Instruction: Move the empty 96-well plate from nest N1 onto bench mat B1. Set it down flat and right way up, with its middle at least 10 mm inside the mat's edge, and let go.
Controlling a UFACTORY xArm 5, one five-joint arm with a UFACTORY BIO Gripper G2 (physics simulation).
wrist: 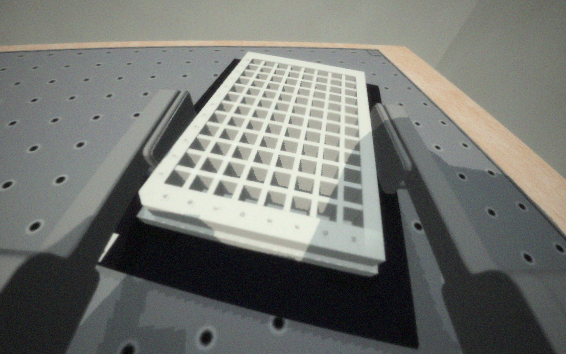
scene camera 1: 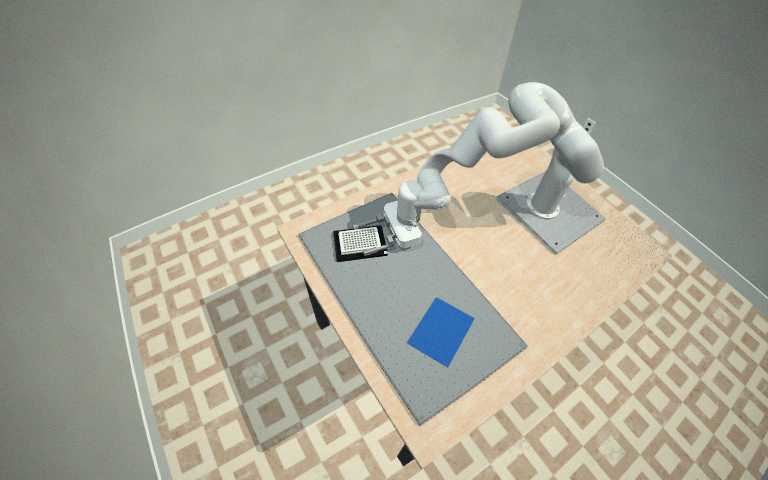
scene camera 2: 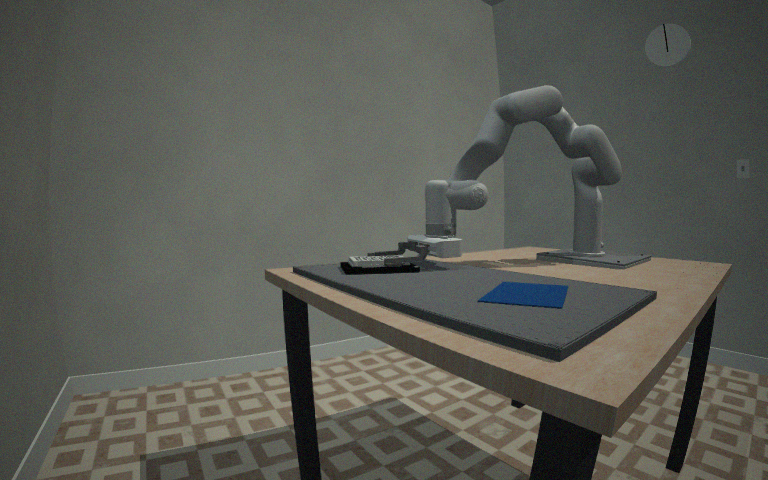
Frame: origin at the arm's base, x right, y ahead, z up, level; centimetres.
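Where they show: hand, its tool point: (wrist: 281, 138) (scene camera 1: 364, 238) (scene camera 2: 385, 258); arm's base, origin of its link: (scene camera 1: 542, 206) (scene camera 2: 586, 254).
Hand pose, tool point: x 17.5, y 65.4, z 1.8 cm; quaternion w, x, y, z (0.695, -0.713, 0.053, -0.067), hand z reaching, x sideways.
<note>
Each offset is from my tool point to the top centre of the thing. Level surfaces: height alone.
The white 96-well plate {dy +1.6, dx +0.6, dz +0.3 cm} (scene camera 1: 352, 241) (scene camera 2: 362, 262) (wrist: 242, 214) is right way up and looks roughly level. It appears slightly above the black nest N1 {dy +1.6, dx +0.6, dz -1.0 cm} (scene camera 1: 341, 258) (scene camera 2: 368, 270) (wrist: 260, 292), whose dark base shows around and below it in the wrist view. My gripper (scene camera 1: 363, 240) (scene camera 2: 379, 258) (wrist: 281, 135) is shut on the plate, with one finger pad along each long side. The exact gap under the plate is hard to tell. The blue bench mat B1 {dz -2.3 cm} (scene camera 1: 440, 332) (scene camera 2: 526, 294) lies flat, apart from the plate and the gripper.
The grey perforated board {dz -2.5 cm} (scene camera 1: 385, 305) (scene camera 2: 441, 294) (wrist: 65, 100) carries the nest and the mat. It lies on a wooden table {dz -3.8 cm} (scene camera 1: 543, 283) (scene camera 2: 640, 339). The arm's base plate (scene camera 1: 566, 232) (scene camera 2: 611, 259) is at the table's far side from the board.
</note>
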